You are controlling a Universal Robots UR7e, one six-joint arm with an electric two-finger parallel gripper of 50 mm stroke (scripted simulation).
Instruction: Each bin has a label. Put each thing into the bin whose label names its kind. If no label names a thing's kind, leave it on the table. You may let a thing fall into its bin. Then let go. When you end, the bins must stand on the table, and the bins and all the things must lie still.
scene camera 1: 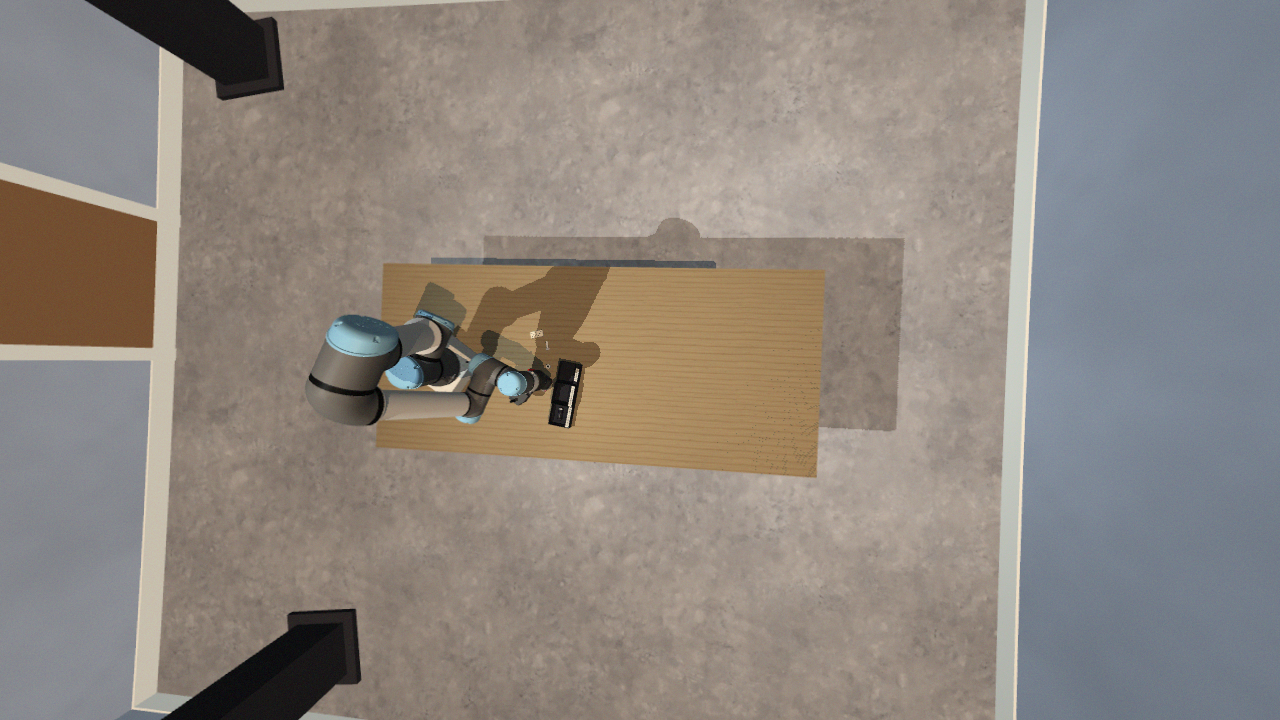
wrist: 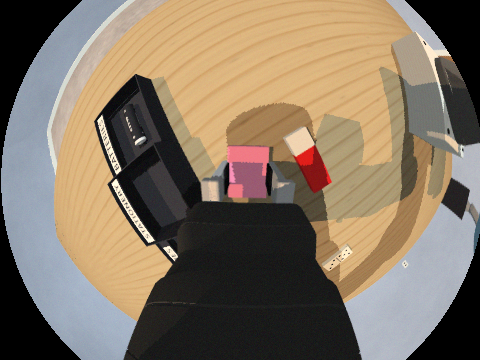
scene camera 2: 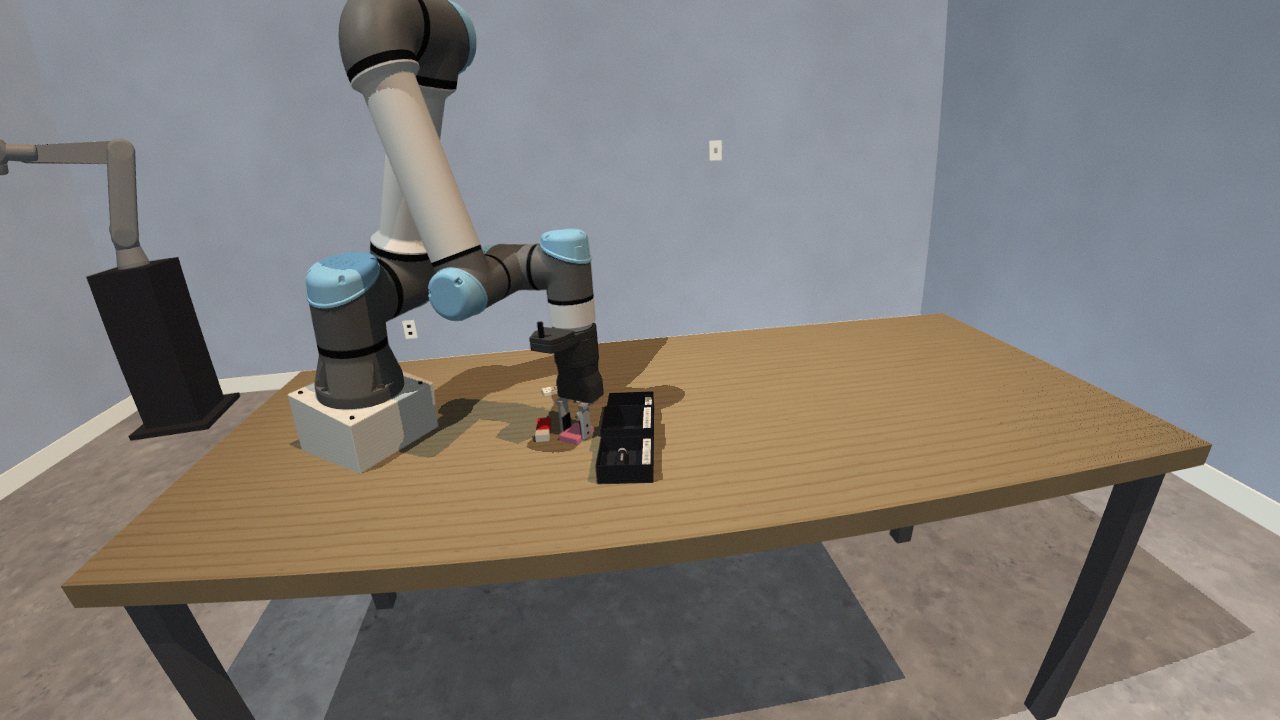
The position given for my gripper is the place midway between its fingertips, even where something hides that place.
Observation:
I see my gripper (scene camera 2: 576, 434), a pink eraser (wrist: 248, 164) and a black bin tray (scene camera 2: 628, 419).
The black bin tray is seen too in scene camera 1 (scene camera 1: 565, 390) and in the wrist view (wrist: 144, 182). My gripper shows as well in the wrist view (wrist: 247, 171).

